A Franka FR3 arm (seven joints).
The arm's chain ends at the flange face. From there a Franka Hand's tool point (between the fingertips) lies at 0.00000 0.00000 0.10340 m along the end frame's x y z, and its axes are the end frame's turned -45 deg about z.
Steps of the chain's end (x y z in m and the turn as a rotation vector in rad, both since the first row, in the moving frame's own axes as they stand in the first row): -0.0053 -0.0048 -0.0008 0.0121 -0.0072 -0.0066; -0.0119 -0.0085 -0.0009 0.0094 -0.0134 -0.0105; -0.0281 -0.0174 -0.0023 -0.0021 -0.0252 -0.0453; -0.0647 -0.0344 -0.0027 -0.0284 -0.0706 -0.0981; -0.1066 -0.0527 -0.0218 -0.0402 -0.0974 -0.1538; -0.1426 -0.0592 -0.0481 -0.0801 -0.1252 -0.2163
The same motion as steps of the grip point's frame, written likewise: 0.0000 -0.0086 -0.0008 0.0136 0.0035 -0.0066; -0.0027 -0.0161 -0.0009 0.0161 -0.0028 -0.0105; -0.0096 -0.0338 -0.0023 0.0163 -0.0193 -0.0453; -0.0288 -0.0728 -0.0030 0.0298 -0.0700 -0.0981; -0.0484 -0.1160 -0.0224 0.0404 -0.0973 -0.1538; -0.0742 -0.1443 -0.0492 0.0319 -0.1452 -0.2163
